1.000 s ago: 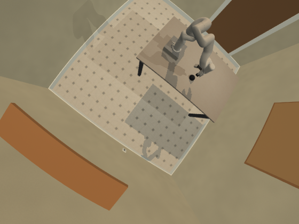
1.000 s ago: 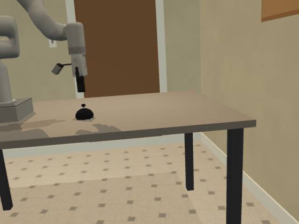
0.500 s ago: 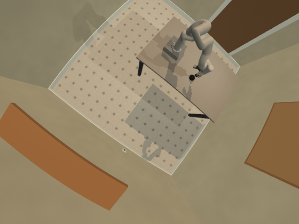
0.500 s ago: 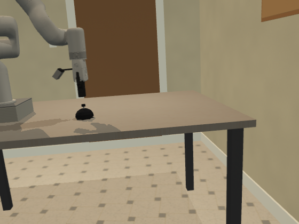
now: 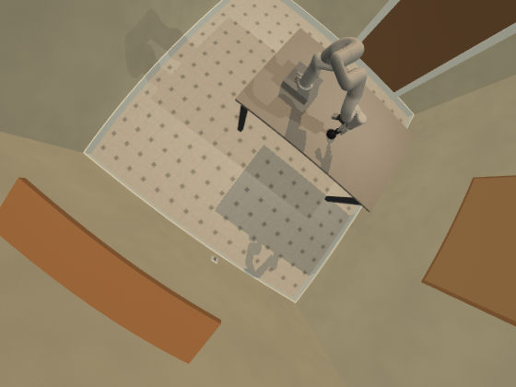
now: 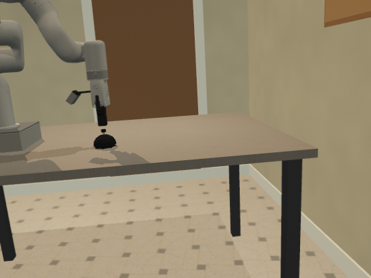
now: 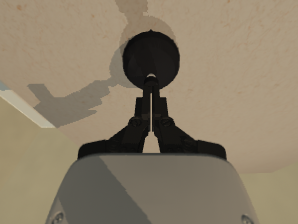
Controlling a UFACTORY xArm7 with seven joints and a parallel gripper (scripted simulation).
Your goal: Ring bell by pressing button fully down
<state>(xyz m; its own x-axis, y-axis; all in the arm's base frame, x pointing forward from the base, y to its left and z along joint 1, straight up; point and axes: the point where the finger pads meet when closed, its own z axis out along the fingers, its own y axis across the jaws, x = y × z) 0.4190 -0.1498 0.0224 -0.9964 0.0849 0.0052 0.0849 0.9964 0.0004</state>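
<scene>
The bell button is 40 mm below my hand. Round my hand: black dome bell (60 mm below).
</scene>
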